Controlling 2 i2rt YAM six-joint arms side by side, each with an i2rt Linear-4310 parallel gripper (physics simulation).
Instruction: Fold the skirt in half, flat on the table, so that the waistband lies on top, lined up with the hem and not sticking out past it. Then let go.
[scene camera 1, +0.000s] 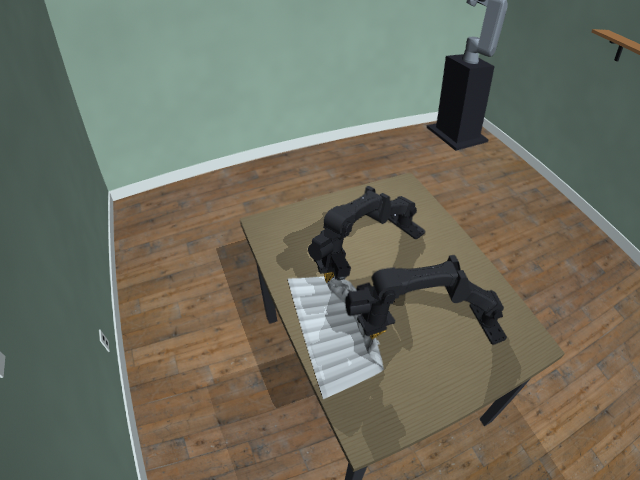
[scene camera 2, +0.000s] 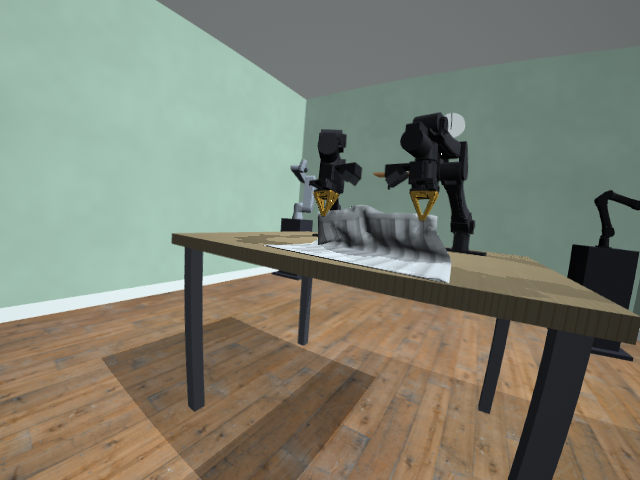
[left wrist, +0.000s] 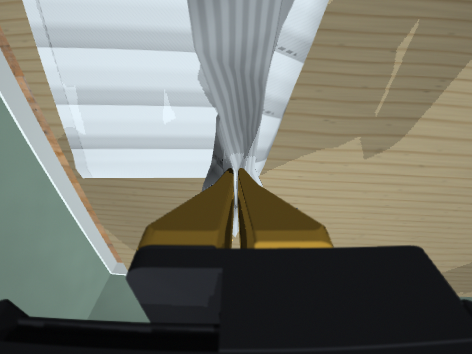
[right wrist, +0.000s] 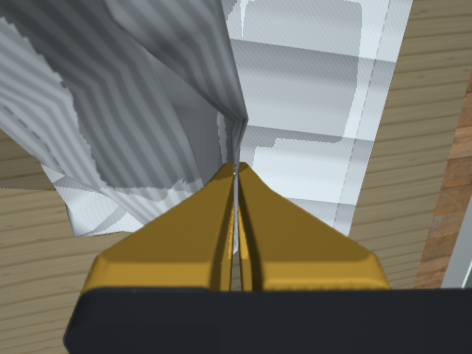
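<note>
The white pleated skirt (scene camera 1: 330, 335) (scene camera 2: 382, 258) (left wrist: 135, 75) (right wrist: 305, 90) lies with its hem part flat near the table's edge at the left in scene camera 1. Its waistband part is raised above the table as a grey, shaded wall of cloth in scene camera 2. My left gripper (scene camera 1: 378, 334) (scene camera 2: 423, 218) (left wrist: 235, 177) is shut on one end of the waistband, and the cloth is bunched at its fingertips. My right gripper (scene camera 1: 328, 279) (scene camera 2: 324, 214) (right wrist: 235, 177) is shut on the other end. The cloth between the grippers sags and ripples. The lower layer's far edge is partly hidden behind it.
The wooden table (scene camera 1: 439, 392) (scene camera 2: 516, 268) carries both arms, mounted at its right side in scene camera 1. The hem lies close to the table's opposite edge. A grey arm on a black pedestal (scene camera 1: 462, 98) stands away on the floor.
</note>
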